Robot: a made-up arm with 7 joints. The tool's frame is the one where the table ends. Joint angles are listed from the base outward.
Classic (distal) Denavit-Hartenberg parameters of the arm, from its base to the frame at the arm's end. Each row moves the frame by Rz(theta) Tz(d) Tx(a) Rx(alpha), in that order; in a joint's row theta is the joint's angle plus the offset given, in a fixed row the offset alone. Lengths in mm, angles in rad.
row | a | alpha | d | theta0
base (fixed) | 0 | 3.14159 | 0 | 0
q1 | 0 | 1.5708 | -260.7 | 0
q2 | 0 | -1.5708 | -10.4 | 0
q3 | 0 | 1.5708 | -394.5 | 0
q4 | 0 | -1.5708 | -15 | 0
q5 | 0 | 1.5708 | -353.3 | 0
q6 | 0 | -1.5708 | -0.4 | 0
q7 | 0 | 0 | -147.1 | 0
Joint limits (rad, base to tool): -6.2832..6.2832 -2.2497..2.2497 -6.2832..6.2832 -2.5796..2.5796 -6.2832..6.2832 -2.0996..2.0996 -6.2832..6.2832
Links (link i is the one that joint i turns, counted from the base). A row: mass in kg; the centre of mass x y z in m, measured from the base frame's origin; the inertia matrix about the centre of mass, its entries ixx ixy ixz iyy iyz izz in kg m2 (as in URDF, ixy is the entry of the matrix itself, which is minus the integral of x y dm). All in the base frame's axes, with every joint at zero. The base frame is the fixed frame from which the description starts. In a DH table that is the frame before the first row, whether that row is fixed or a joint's. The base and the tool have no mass.
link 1: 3.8; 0.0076 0.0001 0.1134; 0.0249 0 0 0.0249 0 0.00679
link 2: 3.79; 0.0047 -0.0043 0.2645; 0.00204 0 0 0.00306 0 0.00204
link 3: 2.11; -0.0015 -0.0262 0.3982; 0.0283 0 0 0.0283 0 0.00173
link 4: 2.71; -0.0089 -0.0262 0.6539; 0.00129 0 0 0.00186 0 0.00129
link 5: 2.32; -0.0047 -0.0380 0.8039; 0.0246 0 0 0.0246 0 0.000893
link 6: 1.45; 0.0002 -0.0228 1.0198; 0.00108 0 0 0.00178 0 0.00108
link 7: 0.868; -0.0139 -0.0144 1.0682; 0.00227 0 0 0.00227 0 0.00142
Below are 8 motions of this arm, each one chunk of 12 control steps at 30 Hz.
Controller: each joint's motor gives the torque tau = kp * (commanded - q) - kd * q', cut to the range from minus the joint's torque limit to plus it. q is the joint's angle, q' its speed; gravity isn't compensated. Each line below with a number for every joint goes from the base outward.
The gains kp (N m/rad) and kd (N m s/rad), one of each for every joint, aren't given. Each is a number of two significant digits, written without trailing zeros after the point. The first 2 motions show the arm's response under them.
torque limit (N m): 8.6 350 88 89 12 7.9 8.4
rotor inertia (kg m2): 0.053 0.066 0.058 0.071 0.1 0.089 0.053
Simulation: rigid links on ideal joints. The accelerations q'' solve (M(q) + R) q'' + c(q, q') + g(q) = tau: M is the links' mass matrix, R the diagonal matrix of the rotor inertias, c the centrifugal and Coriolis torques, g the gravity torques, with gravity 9.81 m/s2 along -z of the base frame. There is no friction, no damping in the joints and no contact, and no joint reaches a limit. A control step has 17 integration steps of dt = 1/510 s. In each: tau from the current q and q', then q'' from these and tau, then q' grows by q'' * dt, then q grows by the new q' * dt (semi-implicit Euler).
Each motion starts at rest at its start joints. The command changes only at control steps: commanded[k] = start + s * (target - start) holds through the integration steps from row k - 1 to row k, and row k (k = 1, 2, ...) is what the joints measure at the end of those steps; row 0 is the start. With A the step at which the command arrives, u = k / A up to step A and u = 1 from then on. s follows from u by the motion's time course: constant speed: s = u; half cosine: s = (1 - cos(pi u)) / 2; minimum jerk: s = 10 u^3 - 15 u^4 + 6 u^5; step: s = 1 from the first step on.
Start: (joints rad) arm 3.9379 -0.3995 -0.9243 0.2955 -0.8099 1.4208 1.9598
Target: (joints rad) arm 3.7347 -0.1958 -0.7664 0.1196 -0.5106 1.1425 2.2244
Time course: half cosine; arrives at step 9
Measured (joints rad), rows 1 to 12:
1: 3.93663 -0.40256 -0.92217 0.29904 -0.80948 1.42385 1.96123
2: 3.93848 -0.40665 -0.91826 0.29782 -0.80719 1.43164 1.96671
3: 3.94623 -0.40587 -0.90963 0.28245 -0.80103 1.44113 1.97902
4: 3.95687 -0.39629 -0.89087 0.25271 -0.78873 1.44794 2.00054
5: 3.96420 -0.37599 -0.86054 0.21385 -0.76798 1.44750 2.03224
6: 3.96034 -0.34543 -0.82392 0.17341 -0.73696 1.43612 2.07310
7: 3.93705 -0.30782 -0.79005 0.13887 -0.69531 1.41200 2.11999
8: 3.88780 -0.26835 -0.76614 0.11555 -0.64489 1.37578 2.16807
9: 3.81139 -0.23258 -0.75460 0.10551 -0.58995 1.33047 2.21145
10: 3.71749 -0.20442 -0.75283 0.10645 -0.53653 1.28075 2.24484
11: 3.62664 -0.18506 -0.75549 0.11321 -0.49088 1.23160 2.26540
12: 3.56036 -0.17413 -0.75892 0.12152 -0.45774 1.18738 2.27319
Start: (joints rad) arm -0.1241 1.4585 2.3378 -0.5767 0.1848 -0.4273 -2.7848
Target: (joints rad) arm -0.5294 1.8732 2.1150 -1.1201 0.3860 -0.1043 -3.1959
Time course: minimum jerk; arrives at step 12
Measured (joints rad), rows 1 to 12:
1: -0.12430 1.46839 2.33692 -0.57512 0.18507 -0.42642 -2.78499
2: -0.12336 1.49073 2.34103 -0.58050 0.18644 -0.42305 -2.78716
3: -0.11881 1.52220 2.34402 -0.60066 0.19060 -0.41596 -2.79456
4: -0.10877 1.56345 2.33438 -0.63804 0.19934 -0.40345 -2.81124
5: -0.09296 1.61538 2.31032 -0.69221 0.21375 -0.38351 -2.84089
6: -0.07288 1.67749 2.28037 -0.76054 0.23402 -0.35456 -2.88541
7: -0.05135 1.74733 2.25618 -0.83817 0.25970 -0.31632 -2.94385
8: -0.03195 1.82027 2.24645 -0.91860 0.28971 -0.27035 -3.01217
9: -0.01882 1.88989 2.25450 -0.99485 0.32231 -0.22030 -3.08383
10: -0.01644 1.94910 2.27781 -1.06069 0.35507 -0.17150 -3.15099
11: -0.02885 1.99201 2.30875 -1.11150 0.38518 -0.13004 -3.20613
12: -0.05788 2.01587 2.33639 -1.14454 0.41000 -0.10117 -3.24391
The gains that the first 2 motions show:
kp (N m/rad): 16 420 100 120 14 7.6 11
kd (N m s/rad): 0.77 17 1.8 5.5 0.93 0.34 0.61
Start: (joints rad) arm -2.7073 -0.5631 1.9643 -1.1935 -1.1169 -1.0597 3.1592
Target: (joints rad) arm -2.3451 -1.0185 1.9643 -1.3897 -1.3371 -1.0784 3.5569
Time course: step
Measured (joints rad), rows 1 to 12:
1: -2.68550 -0.67116 2.07684 -1.25410 -1.14499 -1.05727 3.20037
2: -2.63147 -0.85372 2.19131 -1.35428 -1.19431 -1.04849 3.29136
3: -2.57995 -0.99958 2.17659 -1.41346 -1.24042 -1.03500 3.39876
4: -2.54042 -1.08106 2.03541 -1.41582 -1.27829 -1.02072 3.49967
5: -2.50113 -1.11732 1.82928 -1.39067 -1.30908 -1.01114 3.58003
6: -2.46042 -1.14164 1.64234 -1.37177 -1.33347 -1.01443 3.63380
7: -2.43113 -1.16942 1.53583 -1.37526 -1.34966 -1.03699 3.66107
8: -2.41975 -1.19424 1.52079 -1.39937 -1.35452 -1.07845 3.66557
9: -2.41984 -1.20369 1.57215 -1.43045 -1.34673 -1.13211 3.65294
10: -2.42181 -1.19147 1.65883 -1.45198 -1.32901 -1.18849 3.62972
11: -2.42007 -1.16088 1.75864 -1.45467 -1.30769 -1.23838 3.60239
12: -2.41319 -1.12139 1.85704 -1.44096 -1.28971 -1.27424 3.57639

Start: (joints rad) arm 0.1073 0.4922 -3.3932 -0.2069 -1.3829 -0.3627 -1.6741
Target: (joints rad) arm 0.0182 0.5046 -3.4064 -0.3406 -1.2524 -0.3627 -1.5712
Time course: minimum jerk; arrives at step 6
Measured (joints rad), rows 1 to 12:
1: 0.10717 0.49600 -3.39275 -0.20951 -1.38257 -0.36420 -1.67340
2: 0.10768 0.50385 -3.39208 -0.22317 -1.38010 -0.36786 -1.67001
3: 0.10938 0.51302 -3.39314 -0.25281 -1.37223 -0.37263 -1.66094
4: 0.11138 0.52342 -3.39537 -0.29588 -1.35613 -0.37762 -1.64409
5: 0.11175 0.53640 -3.39556 -0.34361 -1.33139 -0.38236 -1.62046
6: 0.10897 0.55263 -3.39139 -0.38642 -1.30051 -0.38677 -1.59413
7: 0.10327 0.57049 -3.38427 -0.42014 -1.26737 -0.39087 -1.56985
8: 0.09599 0.58709 -3.37767 -0.44533 -1.23554 -0.39460 -1.55087
9: 0.08820 0.59996 -3.37383 -0.46332 -1.20786 -0.39803 -1.53858
10: 0.08020 0.60780 -3.37281 -0.47463 -1.18626 -0.40128 -1.53285
11: 0.07187 0.61034 -3.37370 -0.47933 -1.17179 -0.40443 -1.53257
12: 0.06307 0.60813 -3.37576 -0.47771 -1.16463 -0.40742 -1.53613

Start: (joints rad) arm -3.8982 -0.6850 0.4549 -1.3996 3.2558 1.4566 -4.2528
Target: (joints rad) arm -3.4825 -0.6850 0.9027 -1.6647 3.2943 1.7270 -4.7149
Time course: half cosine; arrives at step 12
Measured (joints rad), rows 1 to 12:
1: -3.89949 -0.69290 0.45743 -1.40539 3.25483 1.45595 -4.25381
2: -3.90306 -0.71085 0.46432 -1.42309 3.25213 1.45364 -4.25887
3: -3.91001 -0.73252 0.47873 -1.45265 3.24775 1.44980 -4.27209
4: -3.92113 -0.75299 0.50432 -1.49166 3.24195 1.44566 -4.29699
5: -3.93571 -0.76886 0.54236 -1.53604 3.23556 1.44340 -4.33545
6: -3.95143 -0.77820 0.59107 -1.58110 3.22977 1.44571 -4.38713
7: -3.96496 -0.78050 0.64659 -1.62247 3.22587 1.45517 -4.44946
8: -3.97275 -0.77660 0.70421 -1.65692 3.22483 1.47367 -4.51816
9: -3.97156 -0.76838 0.75904 -1.68282 3.22712 1.50189 -4.58780
10: -3.95871 -0.75825 0.80627 -1.70010 3.23259 1.53909 -4.65266
11: -3.93232 -0.74853 0.84140 -1.70974 3.24064 1.58309 -4.70733
12: -3.89146 -0.74095 0.86077 -1.71304 3.25028 1.63051 -4.74737

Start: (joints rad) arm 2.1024 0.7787 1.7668 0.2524 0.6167 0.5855 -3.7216
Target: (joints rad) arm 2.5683 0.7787 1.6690 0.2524 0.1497 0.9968 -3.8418
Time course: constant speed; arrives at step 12
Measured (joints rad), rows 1 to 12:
1: 2.10244 0.78473 1.76520 0.25449 0.61427 0.58960 -3.72260
2: 2.10400 0.79909 1.75468 0.25629 0.60559 0.60175 -3.72604
3: 2.10803 0.81795 1.73565 0.25528 0.58788 0.62186 -3.73280
4: 2.11432 0.83816 1.71557 0.25229 0.55981 0.64889 -3.74308
5: 2.12222 0.85684 1.69951 0.24897 0.52177 0.68166 -3.75632
6: 2.13132 0.87152 1.68773 0.24642 0.47555 0.71923 -3.77141
7: 2.14166 0.88066 1.67843 0.24494 0.42367 0.76090 -3.78713
8: 2.15367 0.88392 1.67046 0.24437 0.36881 0.80603 -3.80239
9: 2.16804 0.88203 1.66370 0.24439 0.31349 0.85394 -3.81641
10: 2.18550 0.87638 1.65820 0.24465 0.25982 0.90380 -3.82876
11: 2.20672 0.86863 1.65348 0.24490 0.20940 0.95464 -3.83935
12: 2.23220 0.86045 1.64874 0.24506 0.16308 1.00543 -3.84840

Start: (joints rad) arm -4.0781 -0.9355 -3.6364 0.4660 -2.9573 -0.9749 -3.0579
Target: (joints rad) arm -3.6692 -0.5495 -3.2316 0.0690 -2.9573 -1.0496 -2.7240
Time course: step
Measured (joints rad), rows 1 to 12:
1: -4.11654 -0.90339 -3.42031 0.45836 -2.96237 -0.98818 -3.02058
2: -4.16196 -0.84492 -3.15053 0.43636 -2.95885 -1.02459 -2.93576
3: -4.15708 -0.77542 -3.10751 0.37747 -2.93973 -1.07614 -2.83470
4: -4.11880 -0.70378 -3.21842 0.28525 -2.91910 -1.12839 -2.74257
5: -4.08193 -0.63740 -3.29759 0.18585 -2.91147 -1.16823 -2.67536
6: -4.04703 -0.57904 -3.28001 0.09914 -2.91829 -1.18975 -2.63889
7: -3.99699 -0.53255 -3.23050 0.03434 -2.93223 -1.19300 -2.63039
8: -3.92631 -0.50150 -3.21110 -0.00812 -2.94719 -1.18063 -2.64228
9: -3.84135 -0.48800 -3.22069 -0.02943 -2.96106 -1.15618 -2.66576
10: -3.75169 -0.49141 -3.23255 -0.03016 -2.97289 -1.12371 -2.69282
11: -3.66616 -0.50850 -3.23507 -0.01213 -2.98104 -1.08784 -2.71716
12: -3.59066 -0.53483 -3.23322 0.02045 -2.98381 -1.05349 -2.73477

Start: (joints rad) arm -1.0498 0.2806 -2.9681 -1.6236 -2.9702 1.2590 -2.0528
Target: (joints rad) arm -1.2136 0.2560 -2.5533 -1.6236 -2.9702 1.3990 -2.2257
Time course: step
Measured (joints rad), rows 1 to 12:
1: -1.15983 0.28354 -2.80367 -1.63882 -2.97880 1.26192 -2.06799
2: -1.32078 0.29704 -2.55295 -1.66887 -2.99176 1.27184 -2.10516
3: -1.38663 0.30685 -2.43537 -1.69633 -2.99824 1.29078 -2.15358
4: -1.35118 0.30465 -2.46969 -1.71250 -2.99818 1.31854 -2.20185
5: -1.27582 0.30078 -2.56243 -1.71974 -2.99749 1.35072 -2.23992
6: -1.22161 0.30135 -2.62147 -1.72272 -3.00039 1.38227 -2.26265
7: -1.20740 0.30456 -2.61946 -1.72359 -3.00662 1.40966 -2.27018
8: -1.21455 0.30722 -2.58468 -1.72251 -3.01322 1.43082 -2.26608
9: -1.21831 0.30712 -2.55530 -1.71927 -3.01743 1.44483 -2.25513
10: -1.20845 0.30414 -2.54794 -1.71443 -3.01833 1.45155 -2.24177
11: -1.18947 0.30014 -2.55616 -1.70937 -3.01667 1.45127 -2.22919
12: -1.17087 0.29705 -2.56570 -1.70553 -3.01375 1.44473 -2.21934

